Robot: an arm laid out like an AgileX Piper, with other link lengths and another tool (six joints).
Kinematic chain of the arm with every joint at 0, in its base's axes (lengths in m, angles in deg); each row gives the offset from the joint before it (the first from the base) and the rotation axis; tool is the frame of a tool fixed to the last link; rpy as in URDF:
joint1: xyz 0 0 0.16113 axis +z
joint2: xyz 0 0 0 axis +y
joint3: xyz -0.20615 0 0.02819 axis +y
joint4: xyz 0.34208 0 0.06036 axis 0.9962 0 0.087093
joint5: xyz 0 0 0 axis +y
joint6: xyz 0.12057 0 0.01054 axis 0.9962 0 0.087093
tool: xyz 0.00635 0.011 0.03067 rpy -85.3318 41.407 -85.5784
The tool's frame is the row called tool.
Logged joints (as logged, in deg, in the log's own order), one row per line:
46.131 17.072 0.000 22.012 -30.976 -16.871
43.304 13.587 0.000 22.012 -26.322 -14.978
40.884 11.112 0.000 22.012 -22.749 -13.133
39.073 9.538 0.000 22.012 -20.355 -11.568
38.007 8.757 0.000 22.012 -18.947 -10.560
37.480 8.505 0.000 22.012 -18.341 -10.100
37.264 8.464 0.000 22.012 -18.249 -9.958
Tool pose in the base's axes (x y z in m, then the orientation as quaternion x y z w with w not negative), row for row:
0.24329 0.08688 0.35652 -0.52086 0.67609 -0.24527 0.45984
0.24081 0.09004 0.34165 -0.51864 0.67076 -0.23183 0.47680
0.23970 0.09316 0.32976 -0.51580 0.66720 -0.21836 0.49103
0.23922 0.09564 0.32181 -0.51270 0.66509 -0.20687 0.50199
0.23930 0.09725 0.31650 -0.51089 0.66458 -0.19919 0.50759
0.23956 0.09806 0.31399 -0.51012 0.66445 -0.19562 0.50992
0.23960 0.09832 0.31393 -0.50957 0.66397 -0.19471 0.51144
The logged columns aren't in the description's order. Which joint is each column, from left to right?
Columns, left to right: joint5, joint2, joint6, joint1, joint3, joint4.
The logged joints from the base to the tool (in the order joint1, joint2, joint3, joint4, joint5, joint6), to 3 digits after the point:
22.012 17.072 -30.976 -16.871 46.131 0.000
22.012 13.587 -26.322 -14.978 43.304 0.000
22.012 11.112 -22.749 -13.133 40.884 0.000
22.012 9.538 -20.355 -11.568 39.073 0.000
22.012 8.757 -18.947 -10.560 38.007 0.000
22.012 8.505 -18.341 -10.100 37.480 0.000
22.012 8.464 -18.249 -9.958 37.264 0.000

